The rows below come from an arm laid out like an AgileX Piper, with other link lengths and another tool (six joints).
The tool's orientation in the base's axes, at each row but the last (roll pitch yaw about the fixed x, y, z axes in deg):
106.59 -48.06 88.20
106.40 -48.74 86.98
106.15 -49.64 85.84
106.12 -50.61 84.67
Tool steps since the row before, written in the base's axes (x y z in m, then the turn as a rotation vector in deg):
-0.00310 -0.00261 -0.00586 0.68 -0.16 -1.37
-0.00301 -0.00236 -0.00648 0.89 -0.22 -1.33
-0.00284 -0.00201 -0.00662 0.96 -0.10 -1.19
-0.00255 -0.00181 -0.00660 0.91 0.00 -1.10
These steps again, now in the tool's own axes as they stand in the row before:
-0.00617 -0.00269 -0.00235 -1.11 -0.58 0.89
-0.00653 -0.00310 -0.00209 -1.11 -0.46 1.07
-0.00648 -0.00325 -0.00186 -0.93 -0.45 1.13
-0.00639 -0.00317 -0.00155 -0.80 -0.48 1.08

